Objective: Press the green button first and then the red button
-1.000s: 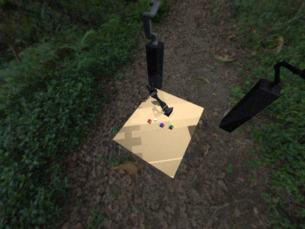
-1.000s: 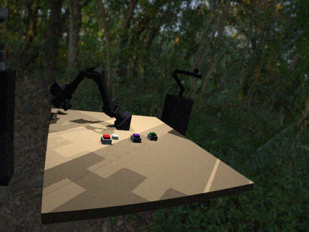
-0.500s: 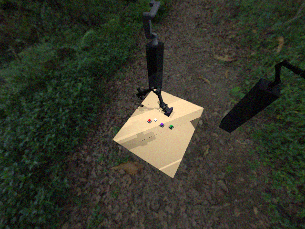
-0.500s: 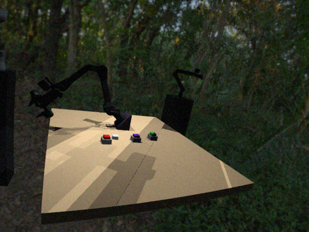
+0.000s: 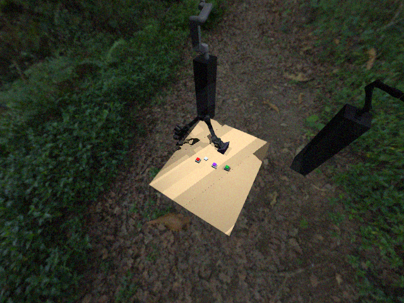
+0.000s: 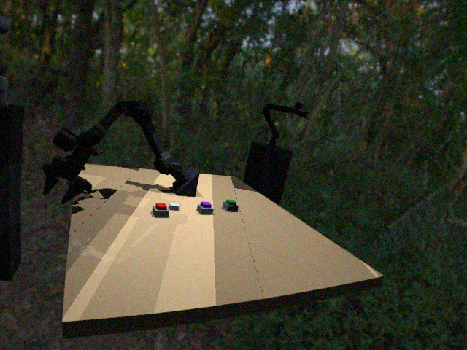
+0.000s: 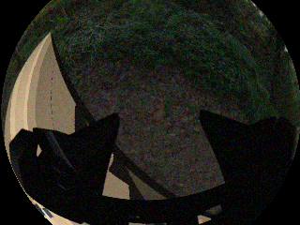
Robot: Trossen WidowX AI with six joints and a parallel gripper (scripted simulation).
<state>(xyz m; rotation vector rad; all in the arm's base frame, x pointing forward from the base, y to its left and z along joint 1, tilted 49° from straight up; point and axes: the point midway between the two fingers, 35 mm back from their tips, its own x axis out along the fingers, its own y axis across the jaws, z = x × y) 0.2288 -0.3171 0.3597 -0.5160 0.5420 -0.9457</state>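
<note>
The green button lies 60 mm behind my gripper tip, 660 mm to the left of it and 20 mm above it. Round my gripper tip: red button: 30 mm ahead, 360 mm to the left, 20 mm above; small white block: 30 mm behind, 420 mm to the left, 10 mm below; purple button: 20 mm behind, 540 mm to the left, 20 mm above.
</note>
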